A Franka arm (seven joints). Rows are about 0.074 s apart.
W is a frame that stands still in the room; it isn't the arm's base.
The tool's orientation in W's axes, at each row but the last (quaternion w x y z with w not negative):
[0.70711, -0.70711, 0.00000, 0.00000]
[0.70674, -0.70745, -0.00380, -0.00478]
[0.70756, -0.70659, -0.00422, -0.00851]
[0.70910, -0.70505, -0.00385, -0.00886]
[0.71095, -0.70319, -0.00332, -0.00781]
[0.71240, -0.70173, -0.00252, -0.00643]
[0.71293, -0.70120, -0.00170, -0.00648]
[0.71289, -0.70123, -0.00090, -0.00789]
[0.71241, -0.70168, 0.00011, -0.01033]
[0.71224, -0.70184, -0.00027, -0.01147]
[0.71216, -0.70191, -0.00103, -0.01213]
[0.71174, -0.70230, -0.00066, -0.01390]
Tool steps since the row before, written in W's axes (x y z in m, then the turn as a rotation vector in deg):
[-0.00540, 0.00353, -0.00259, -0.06, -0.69, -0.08]
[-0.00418, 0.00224, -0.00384, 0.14, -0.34, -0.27]
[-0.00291, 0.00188, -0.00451, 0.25, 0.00, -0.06]
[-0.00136, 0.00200, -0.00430, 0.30, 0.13, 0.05]
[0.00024, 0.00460, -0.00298, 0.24, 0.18, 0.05]
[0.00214, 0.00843, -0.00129, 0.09, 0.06, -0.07]
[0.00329, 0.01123, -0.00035, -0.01, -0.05, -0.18]
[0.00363, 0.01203, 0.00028, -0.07, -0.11, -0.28]
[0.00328, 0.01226, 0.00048, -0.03, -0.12, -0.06]
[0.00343, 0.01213, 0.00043, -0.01, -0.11, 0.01]
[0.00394, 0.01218, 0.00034, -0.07, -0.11, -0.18]
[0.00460, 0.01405, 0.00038, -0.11, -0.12, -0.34]
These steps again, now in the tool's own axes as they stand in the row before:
[-0.00540, 0.00259, 0.00353, -0.06, 0.08, -0.69]
[-0.00423, 0.00379, 0.00224, 0.14, 0.27, -0.34]
[-0.00300, 0.00446, 0.00186, 0.25, 0.06, 0.00]
[-0.00145, 0.00429, 0.00197, 0.30, -0.04, 0.13]
[0.00016, 0.00303, 0.00457, 0.24, -0.04, 0.18]
[0.00208, 0.00144, 0.00842, 0.09, 0.07, 0.06]
[0.00321, 0.00057, 0.01124, -0.01, 0.18, -0.05]
[0.00351, -0.00004, 0.01207, -0.07, 0.28, -0.12]
[0.00310, -0.00025, 0.01231, -0.03, 0.06, -0.12]
[0.00324, -0.00020, 0.01219, -0.01, -0.01, -0.11]
[0.00375, -0.00009, 0.01224, -0.07, 0.18, -0.11]
[0.00434, -0.00010, 0.01414, -0.11, 0.34, -0.13]

